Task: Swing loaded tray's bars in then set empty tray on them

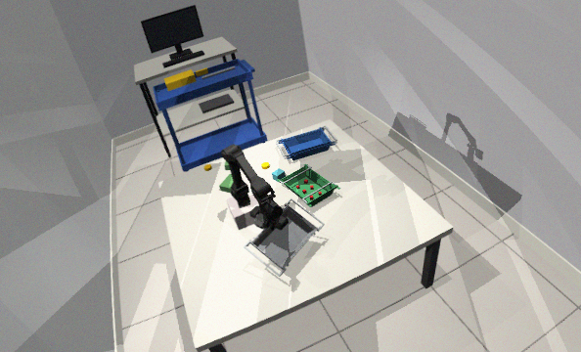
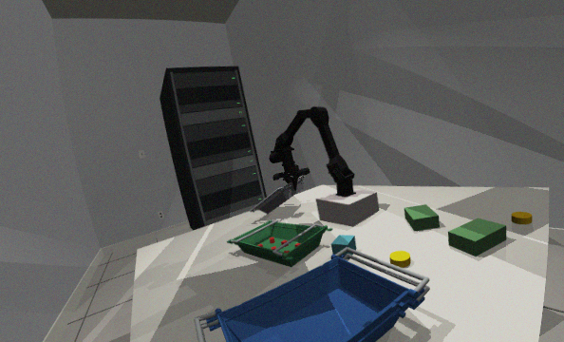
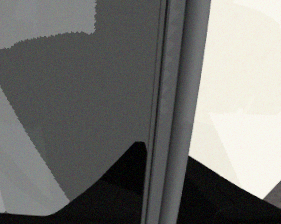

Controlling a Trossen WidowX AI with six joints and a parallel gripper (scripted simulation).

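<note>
Right now the grey tray is 5 cm ahead of my gripper tip, 7 cm to the right of it and 1 cm below it. The rest, counted from my gripper tip: teal cube 15 cm ahead, 52 cm to the left, 9 cm below.
</note>
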